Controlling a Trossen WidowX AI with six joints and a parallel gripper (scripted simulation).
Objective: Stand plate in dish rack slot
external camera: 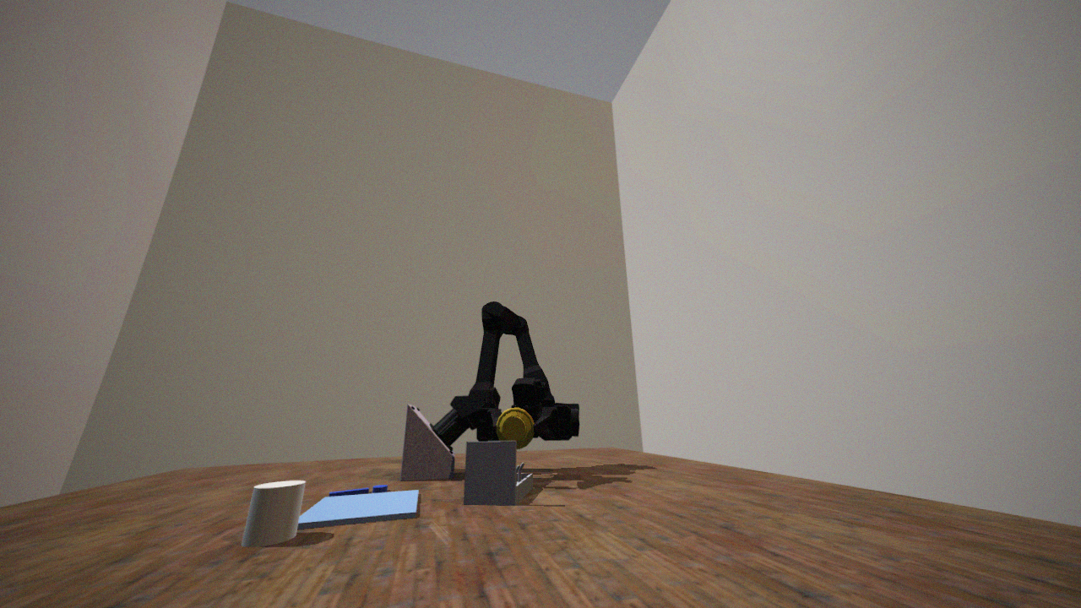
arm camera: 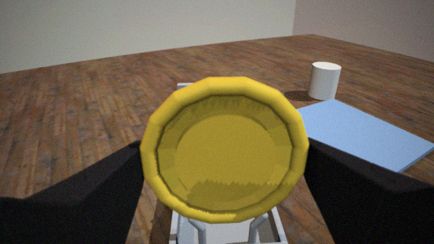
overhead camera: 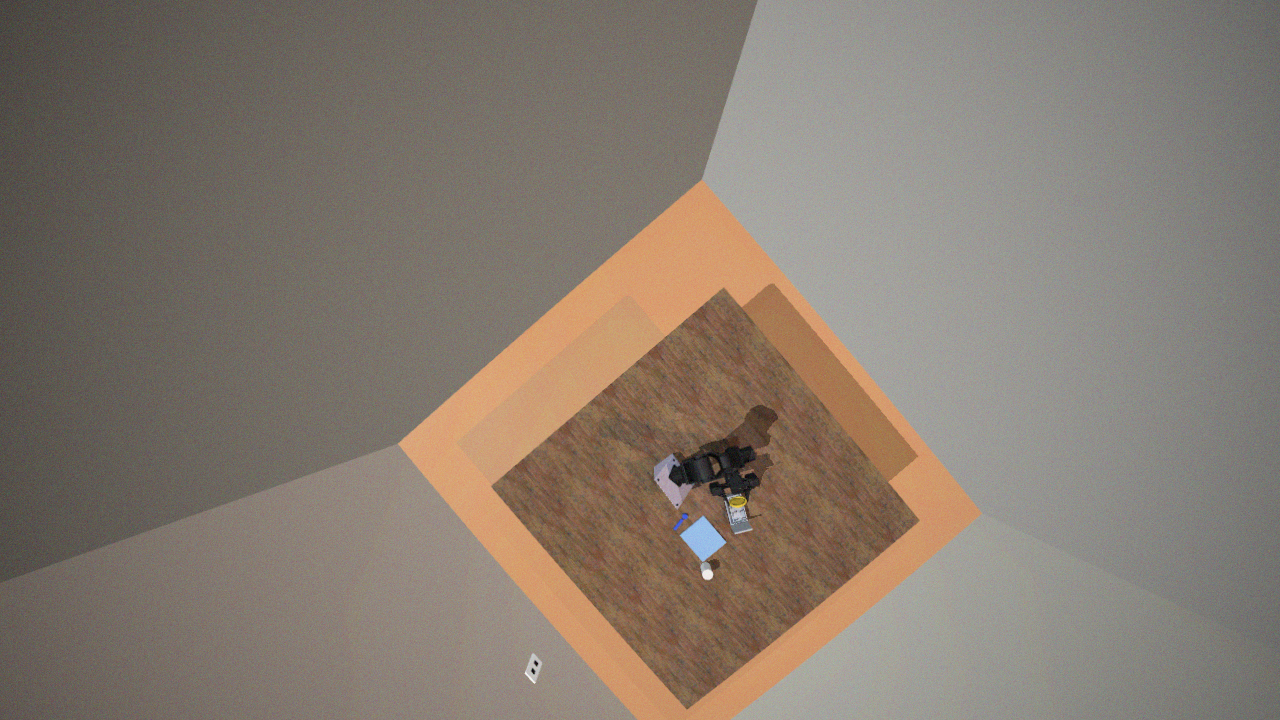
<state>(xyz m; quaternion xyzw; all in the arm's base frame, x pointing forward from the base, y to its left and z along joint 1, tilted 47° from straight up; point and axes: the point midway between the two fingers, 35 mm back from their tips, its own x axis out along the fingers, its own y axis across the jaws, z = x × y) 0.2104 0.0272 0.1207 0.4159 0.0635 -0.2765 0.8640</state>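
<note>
Right now my gripper tip is 50 mm short of the dish rack, 40 mm to the left of it and 70 mm above it. From my gripper tip the other things lie so: yellow plate (10 mm behind); then blue bar (80 mm behind, 230 mm to the right, 90 mm below); then light blue mat (40 mm ahead, 220 mm to the right, 90 mm below).
</note>
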